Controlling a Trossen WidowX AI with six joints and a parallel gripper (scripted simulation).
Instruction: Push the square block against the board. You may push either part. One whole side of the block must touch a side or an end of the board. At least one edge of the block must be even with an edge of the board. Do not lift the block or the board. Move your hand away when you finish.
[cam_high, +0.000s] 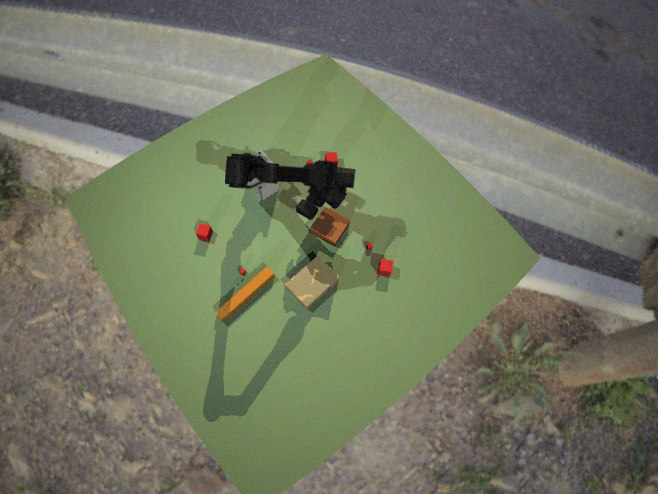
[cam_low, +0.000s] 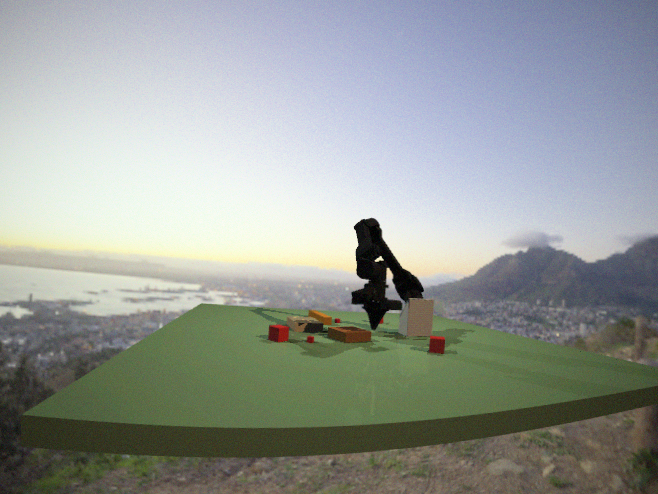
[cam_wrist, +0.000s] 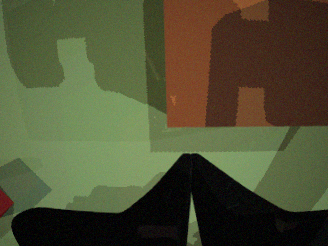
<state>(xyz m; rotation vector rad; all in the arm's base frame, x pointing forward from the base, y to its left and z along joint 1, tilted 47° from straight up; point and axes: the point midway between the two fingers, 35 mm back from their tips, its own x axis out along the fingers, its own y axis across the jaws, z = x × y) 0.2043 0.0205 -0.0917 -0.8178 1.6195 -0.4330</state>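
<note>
The brown square block is 8 cm ahead of my gripper tip, 2 cm to the right of it and 2 cm below it. Round my gripper tip: tan block 19 cm to the right, 18 cm ahead, 2 cm below; orange board 38 cm to the right, 8 cm ahead, 2 cm below.
</note>
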